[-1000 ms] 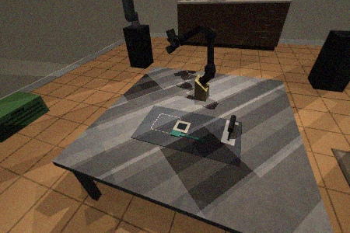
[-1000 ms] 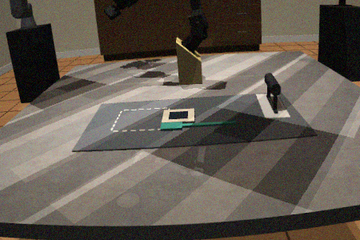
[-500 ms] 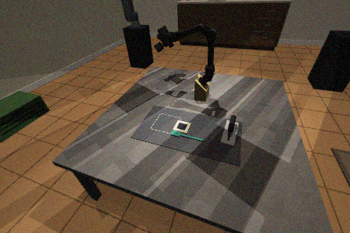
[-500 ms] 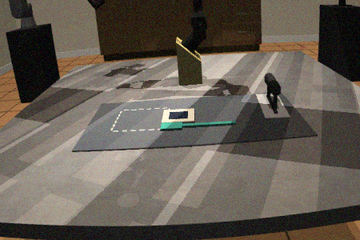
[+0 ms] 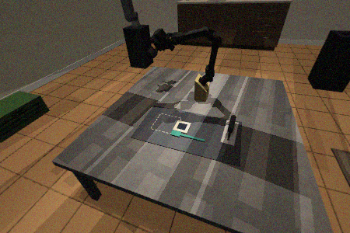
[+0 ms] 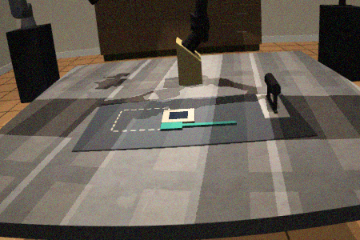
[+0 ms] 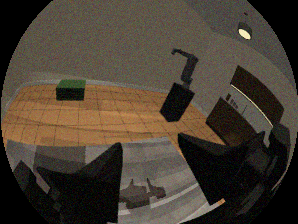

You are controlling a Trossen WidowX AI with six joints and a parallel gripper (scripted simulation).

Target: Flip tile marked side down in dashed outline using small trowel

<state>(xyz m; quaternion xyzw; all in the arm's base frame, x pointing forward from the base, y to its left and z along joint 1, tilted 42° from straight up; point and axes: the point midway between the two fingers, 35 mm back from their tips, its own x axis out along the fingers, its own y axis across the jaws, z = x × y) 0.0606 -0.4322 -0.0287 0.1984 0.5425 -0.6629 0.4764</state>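
My gripper tip is 310 mm short of the white flat tool, 630 mm to the right of it and 350 mm above it. Also, from my gripper tip: cream tile 340 mm ahead, 330 mm to the left, 380 mm below; dark mat 350 mm ahead, 380 mm to the left, 410 mm below; green trowel 410 mm ahead, 370 mm to the left, 390 mm below.
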